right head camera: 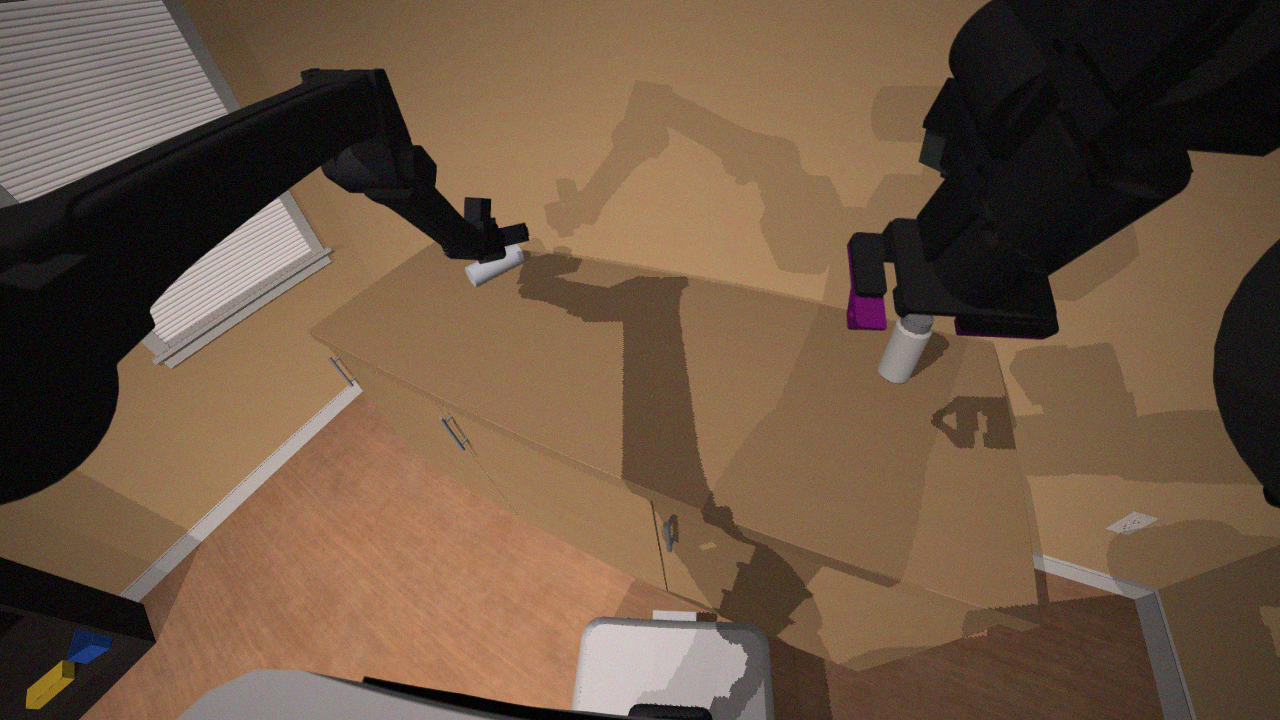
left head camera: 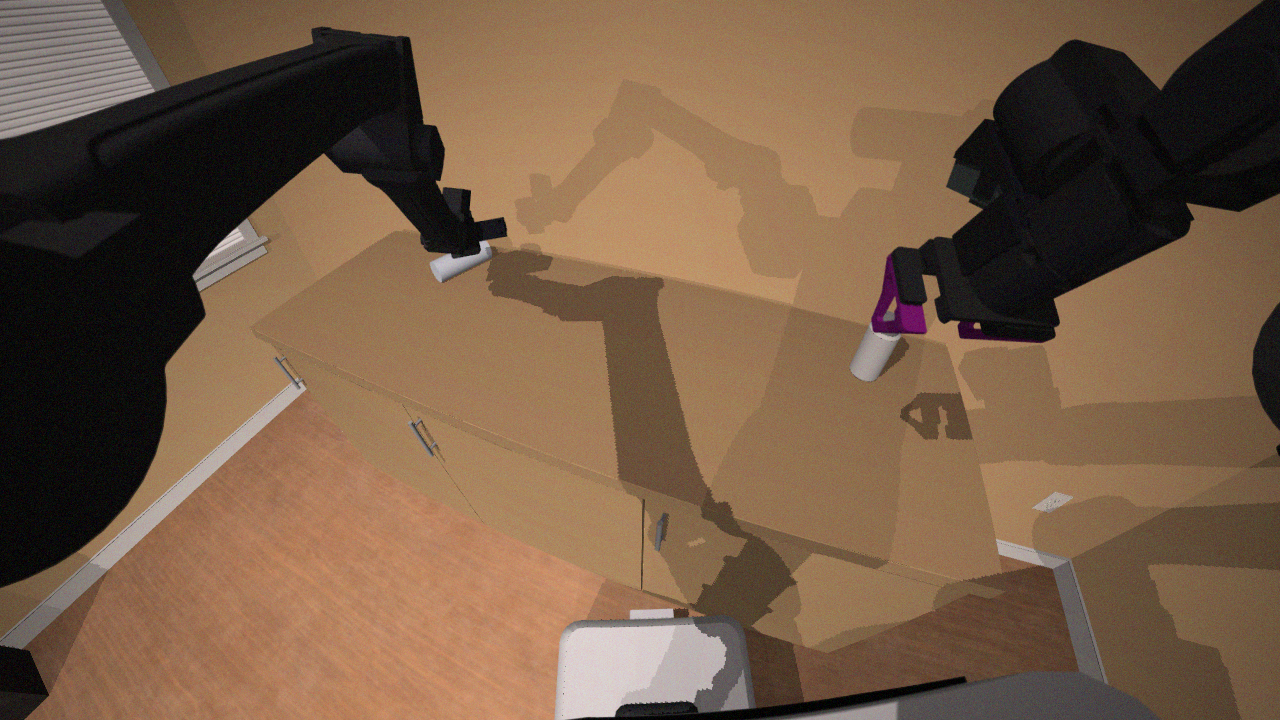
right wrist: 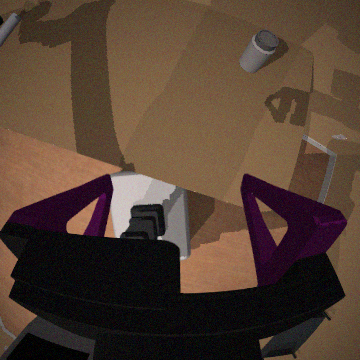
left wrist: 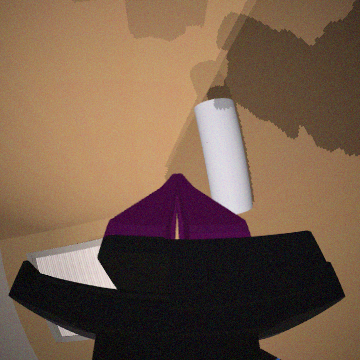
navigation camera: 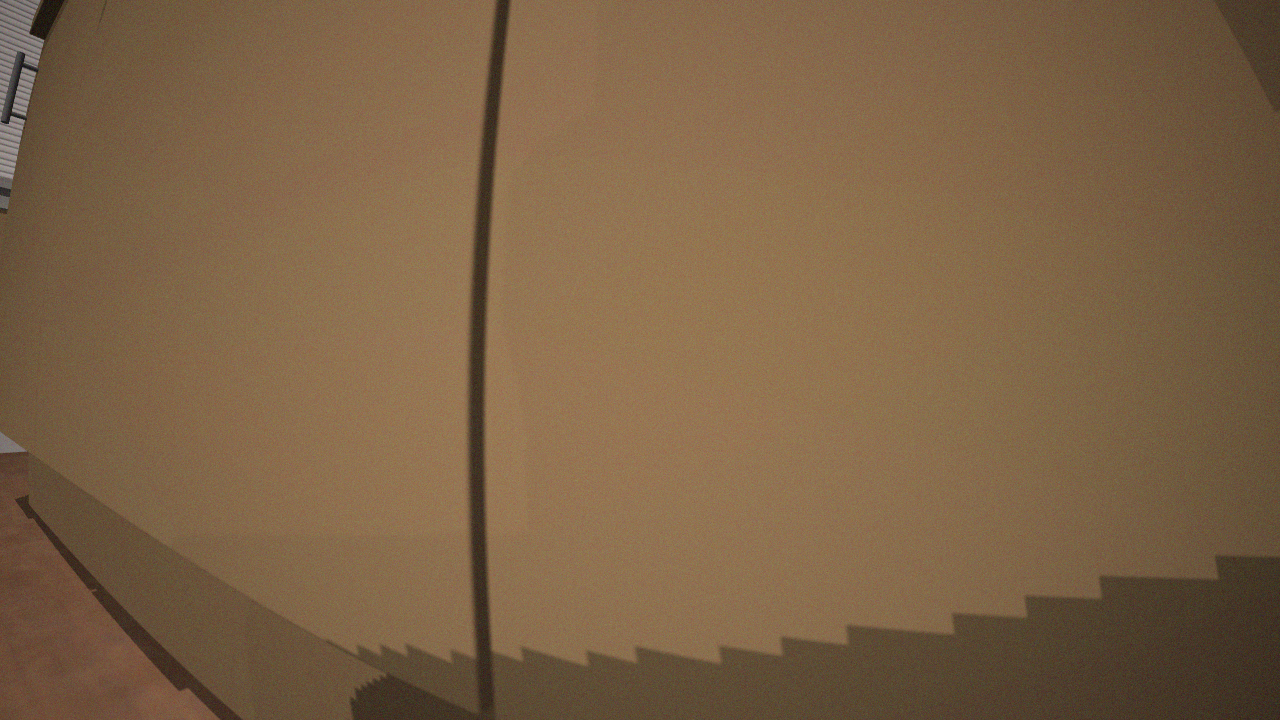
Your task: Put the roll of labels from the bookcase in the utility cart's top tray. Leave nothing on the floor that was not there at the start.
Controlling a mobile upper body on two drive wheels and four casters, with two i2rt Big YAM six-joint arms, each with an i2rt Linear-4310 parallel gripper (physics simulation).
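Frame: origin at the left arm's base, x ahead, y left, z up, level; metres.
Where they show: left gripper, fingertip midpoint: (left wrist: 176, 180); right gripper, fingertip midpoint: (right head camera: 903, 324) (left head camera: 918, 328) (right wrist: 176, 180).
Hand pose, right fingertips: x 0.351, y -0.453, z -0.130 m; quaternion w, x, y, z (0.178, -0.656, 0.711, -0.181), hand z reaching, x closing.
Each offset is from my right fingertips to the top centre of the thing.
A plain white cylinder @[dx +0.744, dy +0.763, dz -0.305 m] (left head camera: 457, 265) (right head camera: 493, 267) (left wrist: 225, 155) (right wrist: 8, 28) lies on its side near the back edge of a low tan cabinet (left head camera: 537, 376) (right head camera: 554, 376) (right wrist: 165, 125); I cannot tell if it is the roll of labels. My left gripper (left head camera: 472, 241) (right head camera: 501, 246) (left wrist: 176, 180) is shut and empty, its tips beside the cylinder's near end in the left wrist view; contact is unclear. My right gripper (left head camera: 947, 327) (right head camera: 926, 327) (right wrist: 176, 180) is open and empty, high above the cabinet's right part. The utility cart and bookcase cannot be made out.
A white jar with a grey lid @[dx +0.296, dy -0.235, dz -0.222 m] (left head camera: 870, 358) (right head camera: 900, 356) (right wrist: 254, 57) stands on the cabinet's right part. A white rounded box (left head camera: 617, 667) (right head camera: 626, 667) is at the cabinet's front. A dark unit (right head camera: 71, 591) with a blue item (right head camera: 87, 645) and a yellow item (right head camera: 49, 685) is at lower left.
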